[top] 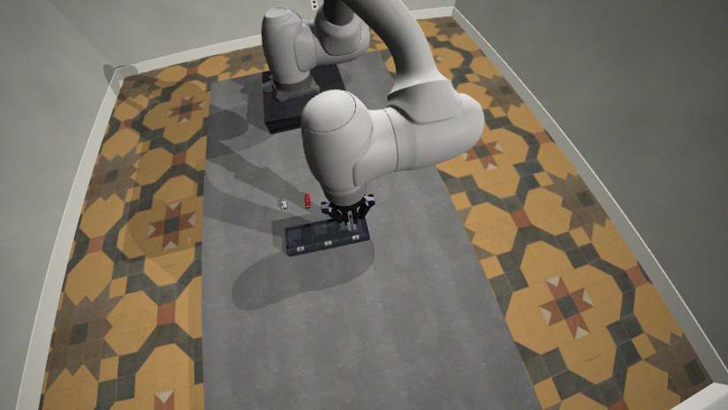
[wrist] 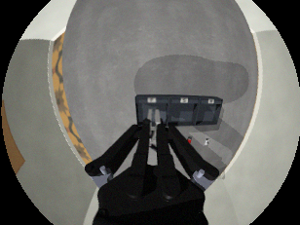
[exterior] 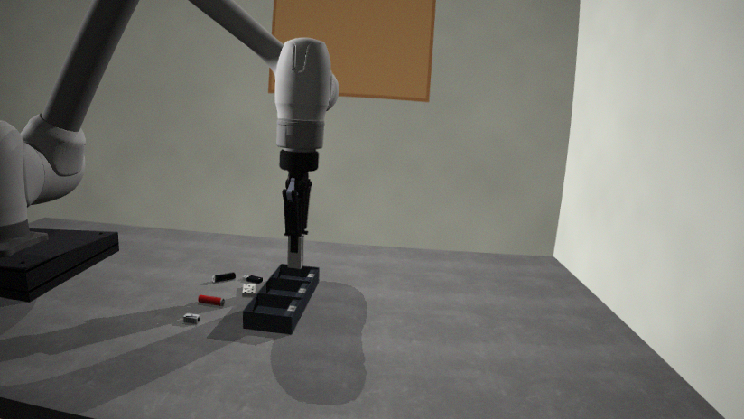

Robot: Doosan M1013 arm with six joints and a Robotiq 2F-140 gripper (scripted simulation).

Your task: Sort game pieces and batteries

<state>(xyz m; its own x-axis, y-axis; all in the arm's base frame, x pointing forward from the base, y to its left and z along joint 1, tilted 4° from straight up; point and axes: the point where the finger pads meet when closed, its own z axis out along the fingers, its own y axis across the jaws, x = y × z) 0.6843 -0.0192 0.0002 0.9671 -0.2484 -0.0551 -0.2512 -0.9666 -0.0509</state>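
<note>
Now: hand 9 cm past the white domino, 7 cm above it and 3 cm to the left of it. From my hand the other things lie so: black three-compartment bin: 8 cm to the right, 6 cm below, 2 cm behind; then black battery: 15 cm behind, 7 cm below, 3 cm to the left; then red battery: 16 cm behind, 10 cm to the right, 7 cm below.
</note>
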